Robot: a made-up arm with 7 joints. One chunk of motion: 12 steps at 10 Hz.
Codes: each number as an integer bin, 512 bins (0 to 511) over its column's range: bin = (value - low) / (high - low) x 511, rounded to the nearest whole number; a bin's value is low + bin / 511 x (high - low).
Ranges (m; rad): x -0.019..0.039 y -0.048..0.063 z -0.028..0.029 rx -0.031..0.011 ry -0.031..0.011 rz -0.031..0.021
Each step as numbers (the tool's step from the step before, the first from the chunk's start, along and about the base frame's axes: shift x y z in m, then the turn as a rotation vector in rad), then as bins.
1 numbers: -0.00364 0.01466 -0.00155 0.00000 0.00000 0.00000
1 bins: 135 288 237 377 377 305
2 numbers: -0.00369 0.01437 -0.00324 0.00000 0.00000 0.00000
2 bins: 135 287 222 377 377 305
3 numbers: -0.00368 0.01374 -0.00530 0.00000 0.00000 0.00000
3 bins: 135 284 204 377 377 305
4 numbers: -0.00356 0.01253 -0.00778 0.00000 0.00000 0.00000
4 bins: 136 279 181 377 377 305
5 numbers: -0.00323 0.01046 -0.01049 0.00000 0.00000 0.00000
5 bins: 139 269 157 377 377 305
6 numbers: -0.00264 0.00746 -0.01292 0.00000 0.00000 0.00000
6 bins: 144 255 135 377 377 305
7 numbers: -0.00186 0.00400 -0.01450 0.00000 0.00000 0.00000
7 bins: 151 239 121 377 377 305
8 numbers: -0.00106 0.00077 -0.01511 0.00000 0.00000 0.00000
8 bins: 158 225 116 377 377 305
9 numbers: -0.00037 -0.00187 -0.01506 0.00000 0.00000 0.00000
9 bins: 164 212 116 377 377 305
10 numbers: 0.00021 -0.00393 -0.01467 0.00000 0.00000 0.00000
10 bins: 169 203 120 377 377 305
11 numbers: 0.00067 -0.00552 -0.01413 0.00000 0.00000 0.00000
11 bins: 173 196 124 377 377 305
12 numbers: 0.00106 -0.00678 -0.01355 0.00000 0.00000 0.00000
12 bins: 177 190 130 377 377 305
